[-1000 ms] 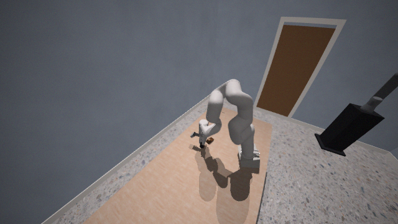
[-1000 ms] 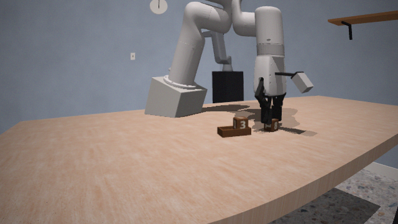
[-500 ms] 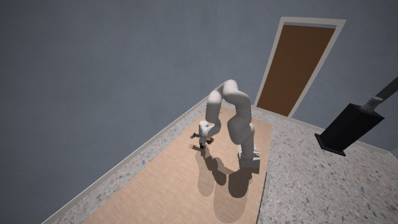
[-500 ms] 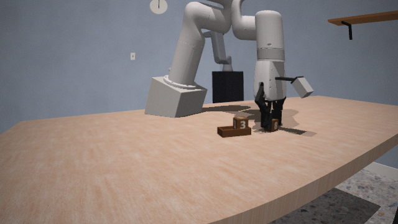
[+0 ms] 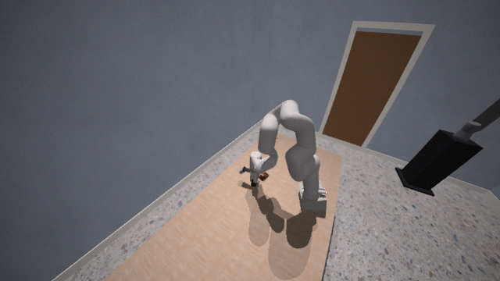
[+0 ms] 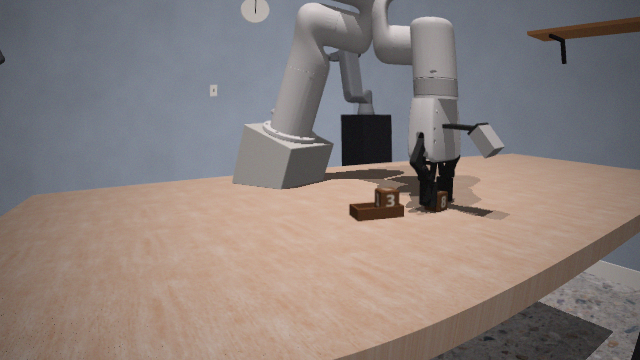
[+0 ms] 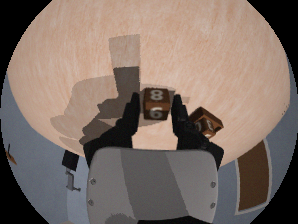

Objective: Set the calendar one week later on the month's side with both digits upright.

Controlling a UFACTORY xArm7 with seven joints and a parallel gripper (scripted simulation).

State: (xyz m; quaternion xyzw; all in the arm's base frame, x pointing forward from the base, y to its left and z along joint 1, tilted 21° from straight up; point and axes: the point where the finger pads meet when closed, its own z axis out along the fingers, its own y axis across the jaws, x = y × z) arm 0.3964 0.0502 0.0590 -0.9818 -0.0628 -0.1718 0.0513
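My hand is 1 cm above the cube. The rest, counted from my hand: brown wooden tray (4 cm behind, 10 cm to the right, 2 cm below).
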